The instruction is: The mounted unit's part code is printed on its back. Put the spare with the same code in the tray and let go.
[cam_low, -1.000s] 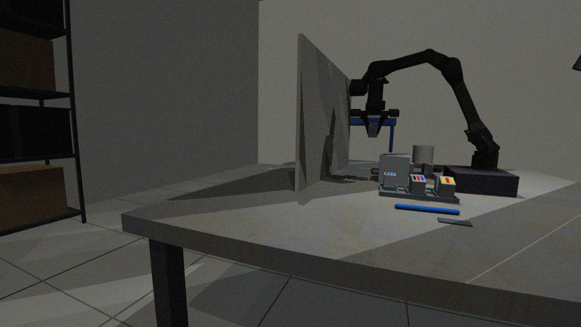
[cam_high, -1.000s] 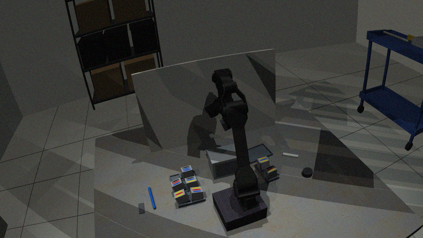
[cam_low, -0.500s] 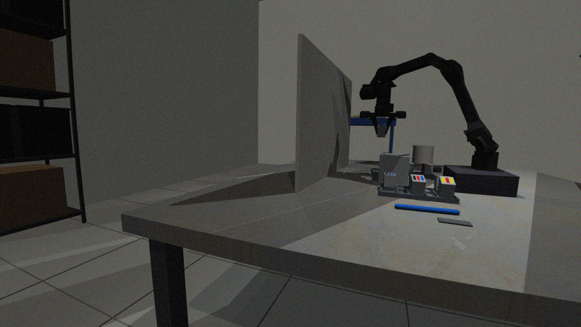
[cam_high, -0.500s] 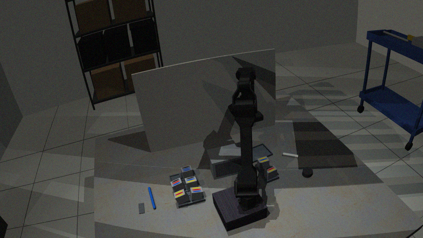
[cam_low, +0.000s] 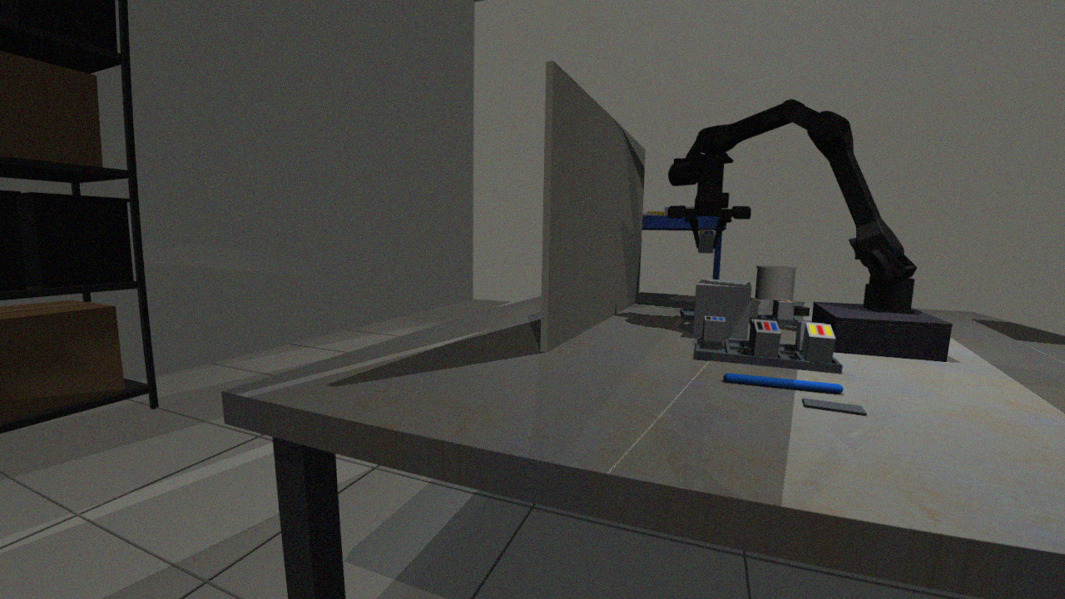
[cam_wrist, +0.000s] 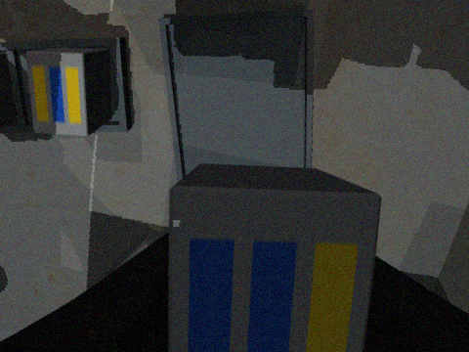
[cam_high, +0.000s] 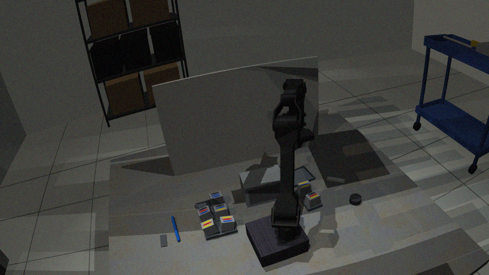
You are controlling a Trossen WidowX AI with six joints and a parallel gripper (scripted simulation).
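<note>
My gripper tip is now 160 mm above the flat dark tray. The rest, counted from my gripper tip: tall panel: 210 mm ahead, 150 mm to the left, 60 mm above; then black puck: 240 mm behind, 150 mm to the right, 160 mm below; then grey box: 40 mm behind, 180 mm to the left, 120 mm below.
</note>
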